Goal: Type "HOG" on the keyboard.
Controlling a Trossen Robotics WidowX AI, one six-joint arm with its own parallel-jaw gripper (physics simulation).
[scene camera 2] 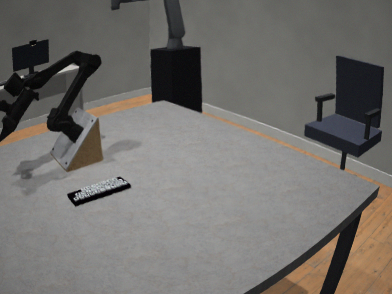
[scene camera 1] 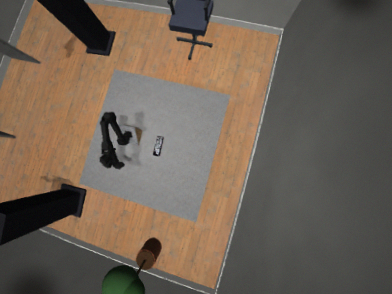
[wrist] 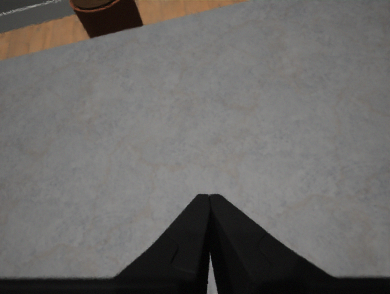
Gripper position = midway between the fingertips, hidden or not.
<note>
In view: the gripper (wrist: 208,205) and a black keyboard (scene camera 2: 101,192).
The wrist view misses the black keyboard: it is out of frame.
</note>
